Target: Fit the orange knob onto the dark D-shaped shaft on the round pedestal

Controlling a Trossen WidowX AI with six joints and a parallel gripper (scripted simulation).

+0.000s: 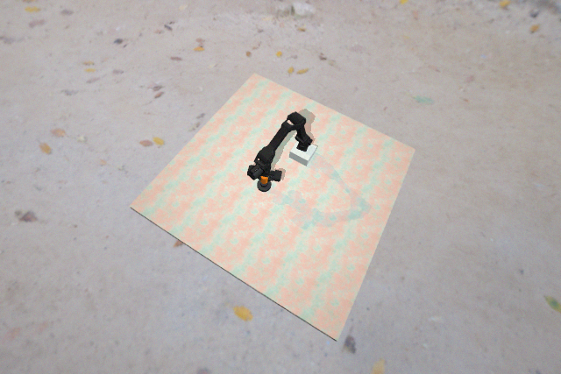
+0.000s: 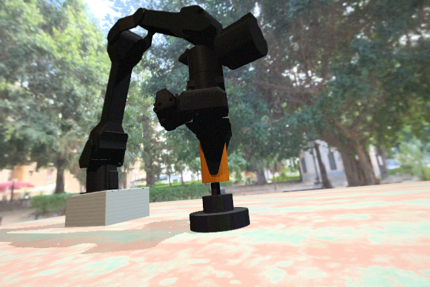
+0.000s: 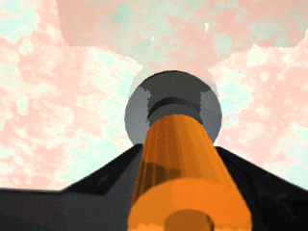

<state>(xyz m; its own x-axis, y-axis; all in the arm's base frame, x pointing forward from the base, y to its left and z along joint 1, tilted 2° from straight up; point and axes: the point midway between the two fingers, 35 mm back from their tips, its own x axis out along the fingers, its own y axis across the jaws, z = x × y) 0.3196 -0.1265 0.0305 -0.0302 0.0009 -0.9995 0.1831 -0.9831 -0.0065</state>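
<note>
Right now my gripper tip is 2 cm below the orange knob. Round my gripper tip: round pedestal: 4 cm below.
</note>
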